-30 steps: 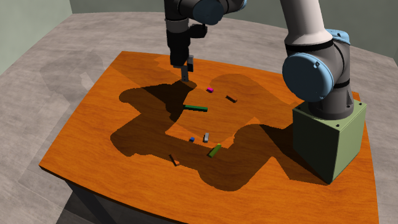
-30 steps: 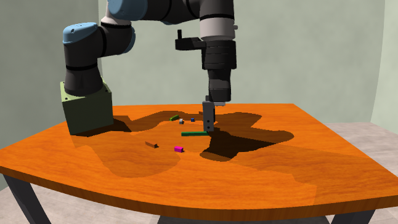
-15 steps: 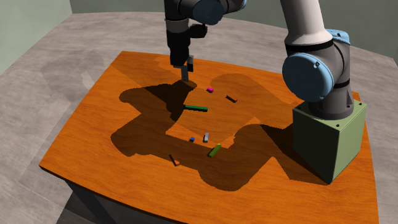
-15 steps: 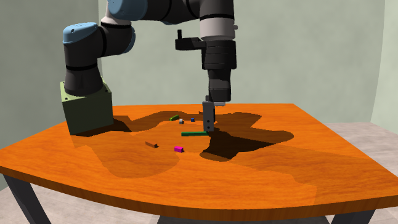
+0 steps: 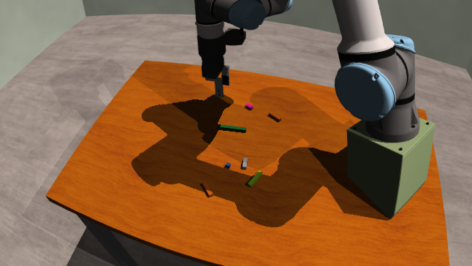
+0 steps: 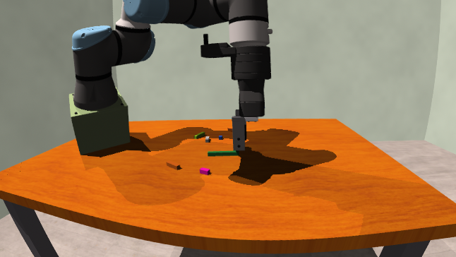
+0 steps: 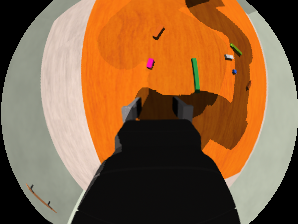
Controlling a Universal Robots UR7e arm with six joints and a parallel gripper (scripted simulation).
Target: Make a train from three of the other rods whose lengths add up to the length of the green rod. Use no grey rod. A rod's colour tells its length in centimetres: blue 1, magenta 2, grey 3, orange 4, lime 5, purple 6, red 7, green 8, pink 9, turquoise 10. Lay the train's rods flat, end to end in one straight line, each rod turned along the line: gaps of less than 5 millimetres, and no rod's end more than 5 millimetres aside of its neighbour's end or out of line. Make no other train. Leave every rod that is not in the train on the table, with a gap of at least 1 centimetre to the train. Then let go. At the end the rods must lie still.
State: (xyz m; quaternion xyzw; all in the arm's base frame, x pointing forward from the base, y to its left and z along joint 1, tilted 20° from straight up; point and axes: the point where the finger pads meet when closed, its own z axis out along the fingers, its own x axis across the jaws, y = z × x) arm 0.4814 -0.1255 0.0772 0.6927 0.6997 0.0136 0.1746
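The blue rod is 220 mm to the left of my hand, 80 mm behind it and 70 mm below it. Also, from my hand: magenta rod: 80 mm behind, 70 mm below, 10 mm to the right; then green rod: 90 mm to the left, 70 mm below, 50 mm behind; then grey rod: 200 mm to the left, 120 mm behind, 70 mm below.
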